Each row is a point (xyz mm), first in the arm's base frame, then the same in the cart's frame.
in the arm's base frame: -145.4 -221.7 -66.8
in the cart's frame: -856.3 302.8 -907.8
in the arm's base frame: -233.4 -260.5 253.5
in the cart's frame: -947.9 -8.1 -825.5
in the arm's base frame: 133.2 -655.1 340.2
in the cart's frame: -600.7 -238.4 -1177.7
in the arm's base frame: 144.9 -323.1 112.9
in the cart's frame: -572.1 92.3 -950.0
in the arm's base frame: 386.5 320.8 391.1
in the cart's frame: -302.2 57.7 -259.9
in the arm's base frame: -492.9 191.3 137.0
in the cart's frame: -1185.2 268.1 -435.1
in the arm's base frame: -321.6 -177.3 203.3
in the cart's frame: -1031.8 70.5 -762.2
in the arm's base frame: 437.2 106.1 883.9
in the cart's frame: -264.5 -480.3 -285.5
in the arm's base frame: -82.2 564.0 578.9
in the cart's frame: -760.1 -20.1 53.8
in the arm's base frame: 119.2 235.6 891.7
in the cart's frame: -576.1 -434.1 -148.7
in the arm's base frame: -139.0 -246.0 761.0
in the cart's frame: -855.9 -478.8 -633.9
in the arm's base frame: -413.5 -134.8 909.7
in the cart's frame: -1125.7 -571.7 -465.4
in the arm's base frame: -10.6 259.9 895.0
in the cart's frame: -704.6 -425.6 -119.4
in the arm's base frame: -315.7 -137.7 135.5
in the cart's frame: -1023.7 147.8 -749.8
